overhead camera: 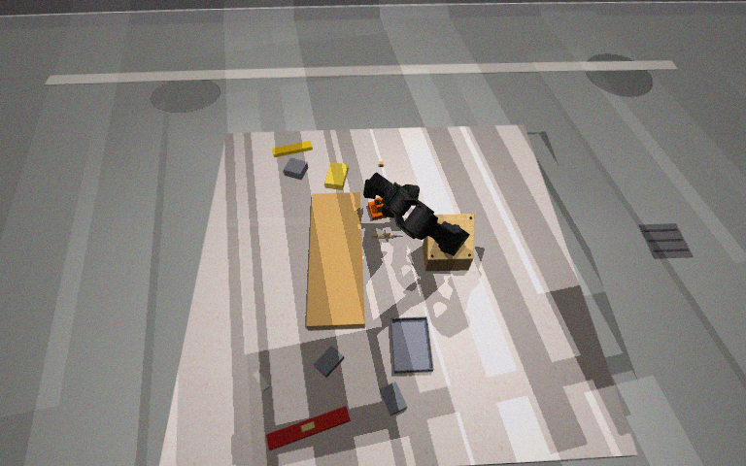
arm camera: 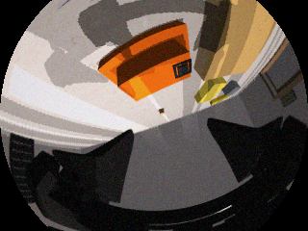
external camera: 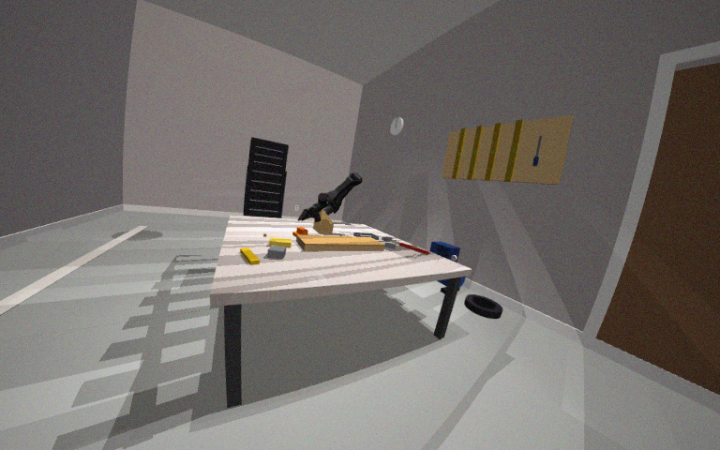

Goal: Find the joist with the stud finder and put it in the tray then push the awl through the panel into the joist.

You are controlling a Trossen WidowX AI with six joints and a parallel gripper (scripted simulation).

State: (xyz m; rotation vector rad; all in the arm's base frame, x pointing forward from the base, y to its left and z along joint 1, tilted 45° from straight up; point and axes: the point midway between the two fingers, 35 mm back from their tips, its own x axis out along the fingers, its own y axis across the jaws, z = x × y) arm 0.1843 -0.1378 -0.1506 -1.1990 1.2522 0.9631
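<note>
Now: gripper tip 6 cm above the stud finder, 3 cm to the right of it and 2 cm short of it. Also, from my gripper tip: green square 5 cm below, 3 cm to the left, 3 cm ahead; grey block 35 cm ahead, 18 cm to the right, 9 cm below; awl 14 cm to the left, 10 cm below, 1 cm behind.
</note>
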